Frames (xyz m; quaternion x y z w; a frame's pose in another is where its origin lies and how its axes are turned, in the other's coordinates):
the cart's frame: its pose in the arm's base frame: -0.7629 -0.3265 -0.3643 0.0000 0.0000 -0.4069 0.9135
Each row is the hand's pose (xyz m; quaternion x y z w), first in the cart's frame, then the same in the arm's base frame.
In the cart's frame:
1: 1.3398 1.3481 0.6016 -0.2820 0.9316 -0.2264 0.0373
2: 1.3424 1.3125 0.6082 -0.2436 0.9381 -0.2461 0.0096
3: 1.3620 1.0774 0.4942 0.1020 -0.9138 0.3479 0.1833
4: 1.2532 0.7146 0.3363 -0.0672 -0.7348 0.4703 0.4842
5: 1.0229 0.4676 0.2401 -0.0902 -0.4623 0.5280 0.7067
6: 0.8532 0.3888 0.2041 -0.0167 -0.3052 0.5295 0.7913
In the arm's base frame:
1: 1.1354 -0.4207 0.2373 -0.1215 -0.9657 0.2220 0.0580
2: 1.1107 -0.4465 0.2439 -0.1592 -0.9560 0.2287 0.0914
3: 0.9490 -0.6183 0.1299 -0.2786 -0.8762 0.2432 0.3090
4: 0.6066 -0.7801 -0.0280 -0.3604 -0.6439 0.2326 0.6336
5: 0.2689 -0.7741 -0.1242 -0.2705 -0.3856 0.1948 0.8604
6: 0.0968 -0.7007 -0.1602 -0.1394 -0.2720 0.1617 0.9383

